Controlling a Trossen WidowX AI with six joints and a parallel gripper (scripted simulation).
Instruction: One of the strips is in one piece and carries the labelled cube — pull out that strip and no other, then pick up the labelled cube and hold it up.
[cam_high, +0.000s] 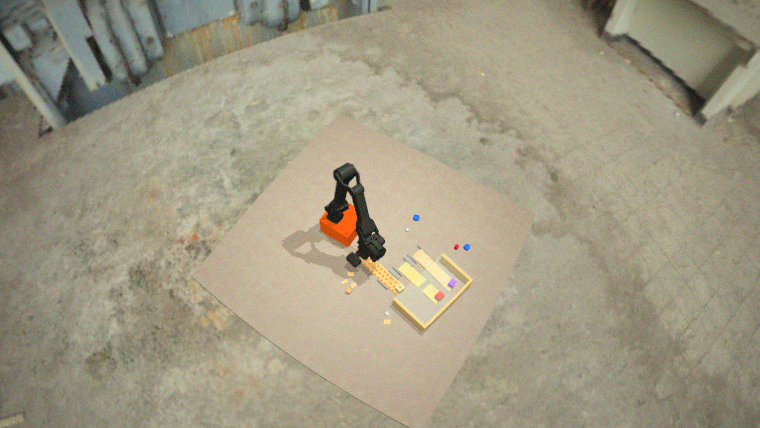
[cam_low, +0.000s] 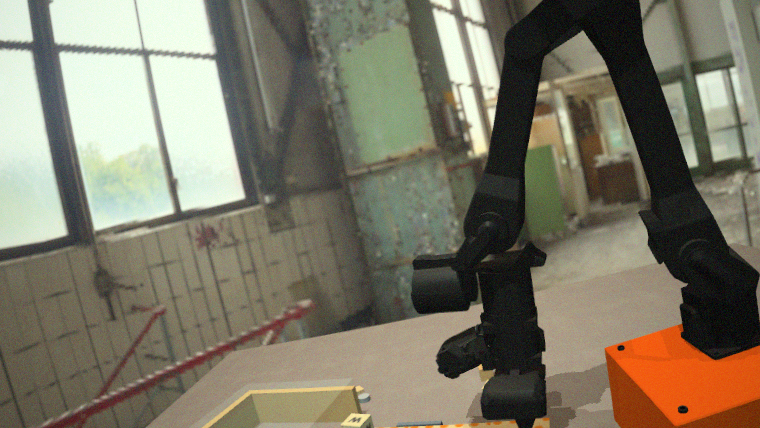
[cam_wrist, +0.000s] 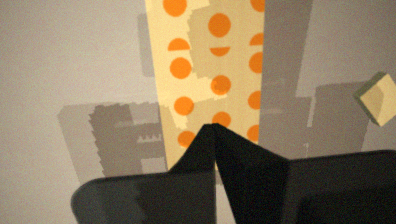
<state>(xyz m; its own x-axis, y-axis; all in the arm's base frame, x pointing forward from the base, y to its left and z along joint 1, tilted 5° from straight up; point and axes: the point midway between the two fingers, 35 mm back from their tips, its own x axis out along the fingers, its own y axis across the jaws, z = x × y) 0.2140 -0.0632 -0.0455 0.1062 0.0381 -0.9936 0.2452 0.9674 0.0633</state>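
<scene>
My gripper tip is 10 cm short of the dotted strip and 3 cm to the left of it.
</scene>
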